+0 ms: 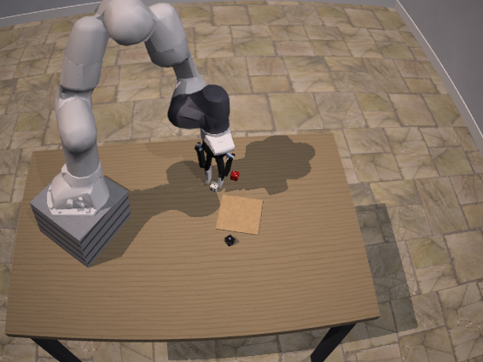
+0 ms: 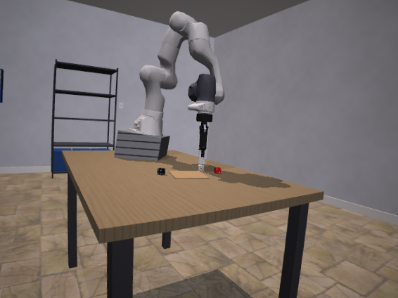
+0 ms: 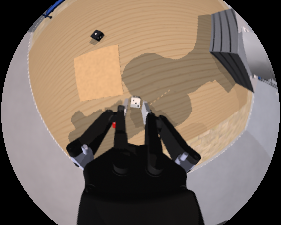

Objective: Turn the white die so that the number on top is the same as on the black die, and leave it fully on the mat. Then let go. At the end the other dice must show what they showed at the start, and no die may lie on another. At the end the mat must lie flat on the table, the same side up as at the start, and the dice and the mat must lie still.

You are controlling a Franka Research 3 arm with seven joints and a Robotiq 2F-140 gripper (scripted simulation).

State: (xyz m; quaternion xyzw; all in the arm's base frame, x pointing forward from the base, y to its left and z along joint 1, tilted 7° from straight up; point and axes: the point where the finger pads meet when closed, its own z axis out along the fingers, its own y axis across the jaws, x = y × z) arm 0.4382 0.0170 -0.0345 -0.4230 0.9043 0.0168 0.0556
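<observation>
The white die lies 50 mm below my hand. Also, from my hand: red die (80 mm ahead, 30 mm to the left, 50 mm below); black die (10 mm behind, 220 mm to the right, 50 mm below); tan mat (50 mm ahead, 130 mm to the right, 60 mm below).
</observation>
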